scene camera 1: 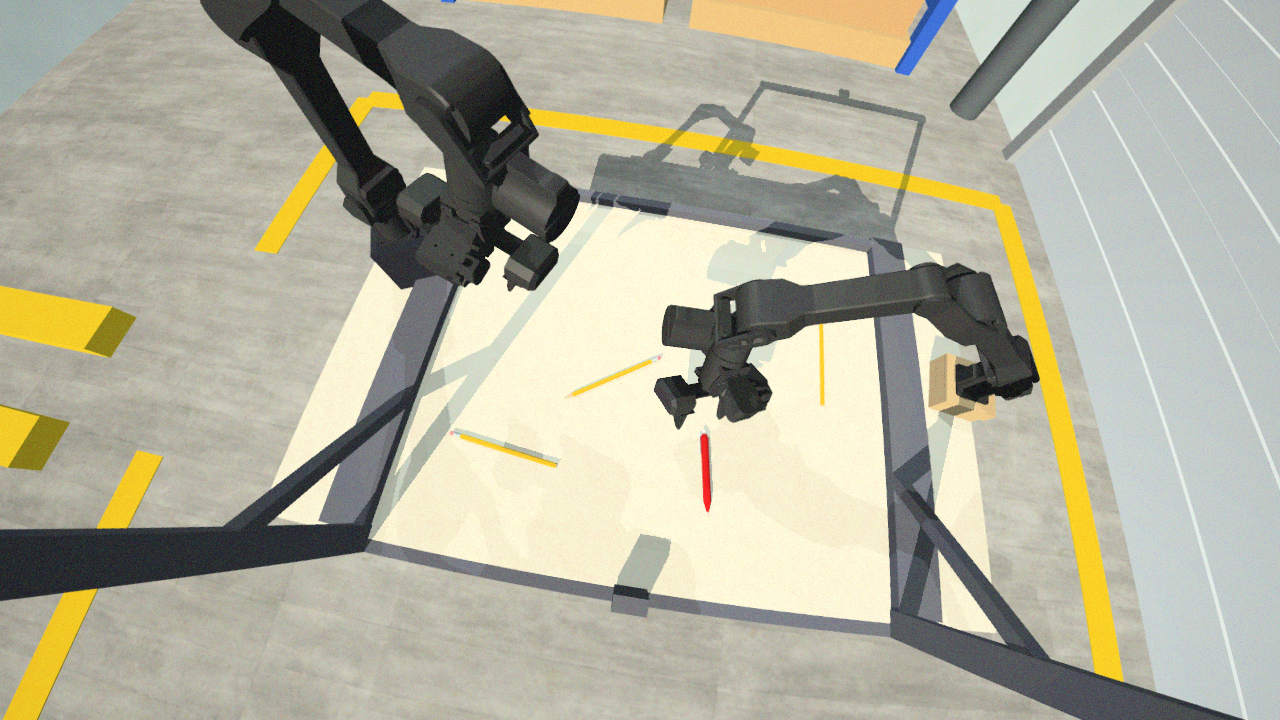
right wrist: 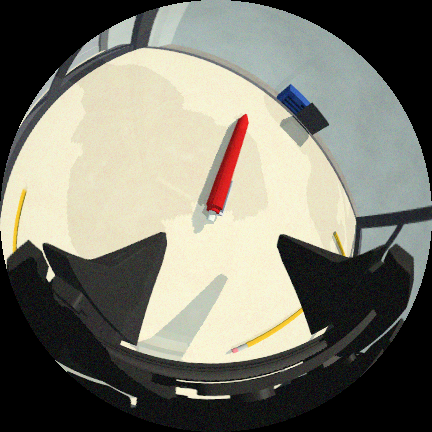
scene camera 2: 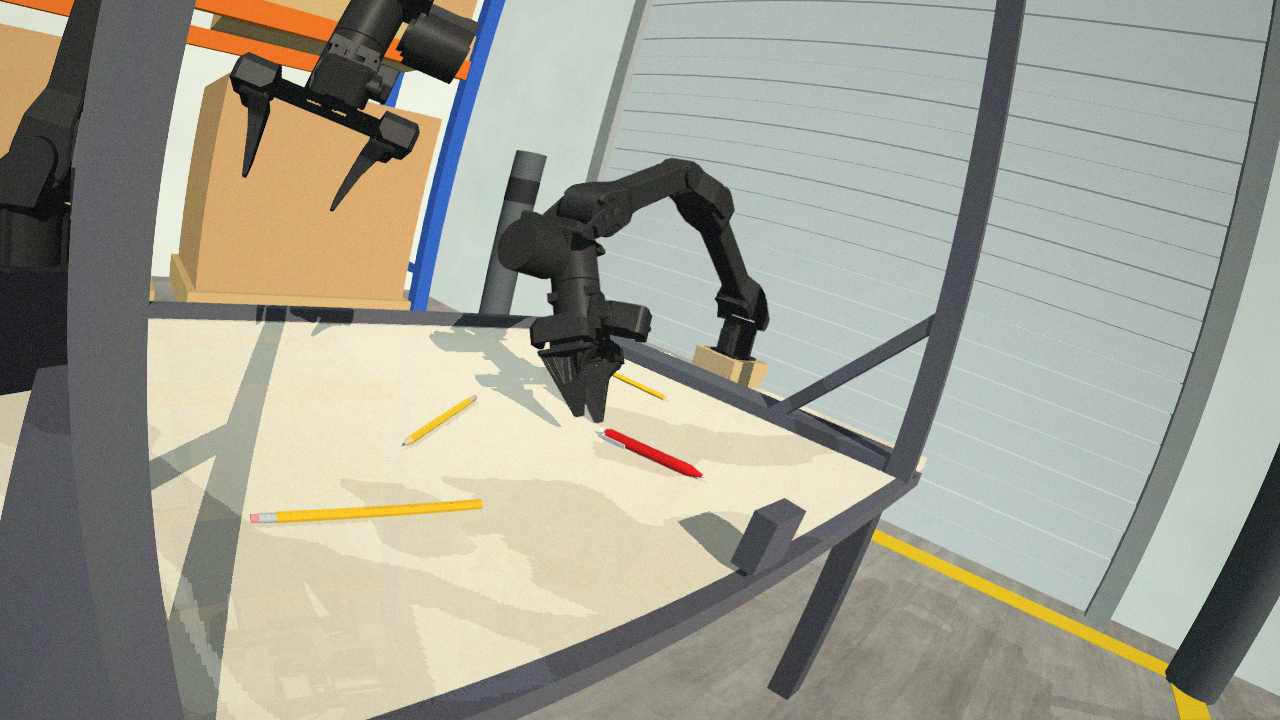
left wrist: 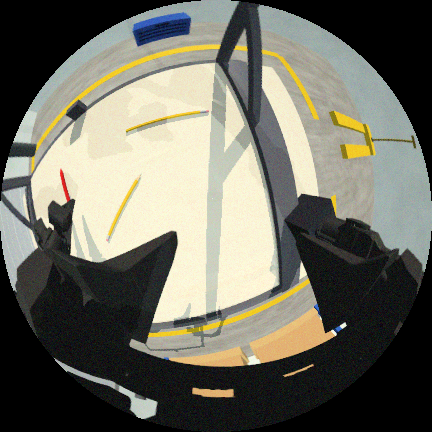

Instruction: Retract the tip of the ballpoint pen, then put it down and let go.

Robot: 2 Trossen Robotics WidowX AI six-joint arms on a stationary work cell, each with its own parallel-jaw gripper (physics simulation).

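Seen in the pictures: left gripper, fingertip midpoint: (scene camera 2: 288,194) (left wrist: 240,238); right gripper, fingertip midpoint: (scene camera 1: 698,422) (right wrist: 224,240) (scene camera 2: 589,419) (left wrist: 71,209); left arm's base at its link origin: (scene camera 1: 398,228) (scene camera 2: 30,265) (left wrist: 325,228); right arm's base at its link origin: (scene camera 1: 971,384) (scene camera 2: 733,354).
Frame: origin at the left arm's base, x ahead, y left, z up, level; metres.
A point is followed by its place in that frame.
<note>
A red ballpoint pen (scene camera 1: 706,470) @(y -0.529, x 0.420, z -0.094 m) (scene camera 2: 653,453) @(y -0.533, x 0.413, z -0.097 m) (left wrist: 65,186) @(y -0.525, x 0.415, z -0.100 m) (right wrist: 230,165) @(y -0.509, x 0.425, z -0.094 m) lies flat on the table. Its white button end faces my right gripper and its red cone end points away; no metal point shows at the cone. My right gripper (scene camera 1: 705,416) @(y -0.450, x 0.431, z -0.090 m) (scene camera 2: 588,416) @(y -0.450, x 0.431, z -0.090 m) (right wrist: 224,240) @(y -0.450, x 0.431, z -0.090 m) is open and empty, pointing down just short of the button end, with its fingers apart from the pen. My left gripper (scene camera 1: 492,279) @(y -0.208, x 0.159, z 0.102 m) (scene camera 2: 289,191) @(y -0.208, x 0.159, z 0.102 m) (left wrist: 240,238) @(y -0.208, x 0.159, z 0.102 m) is open and empty, high above the table's left side, far from the pen.
One yellow pencil (scene camera 1: 615,376) @(y -0.331, x 0.316, z -0.100 m) (scene camera 2: 440,420) @(y -0.335, x 0.301, z -0.101 m) (left wrist: 124,207) @(y -0.328, x 0.303, z -0.101 m) (right wrist: 275,330) @(y -0.326, x 0.344, z -0.099 m) lies left of the pen in scene camera 1, another (scene camera 1: 507,450) @(y -0.413, x 0.111, z -0.099 m) (scene camera 2: 366,511) @(y -0.407, x 0.097, z -0.101 m) (left wrist: 167,120) @(y -0.401, x 0.101, z -0.101 m) farther left, and a third (scene camera 1: 822,367) @(y -0.412, x 0.698, z -0.099 m) (scene camera 2: 640,385) @(y -0.434, x 0.686, z -0.100 m) (right wrist: 19,220) to the right. A dark block (scene camera 1: 630,600) @(y -0.670, x 0.250, z -0.050 m) (scene camera 2: 769,535) @(y -0.673, x 0.222, z -0.062 m) stands at the table's edge.
</note>
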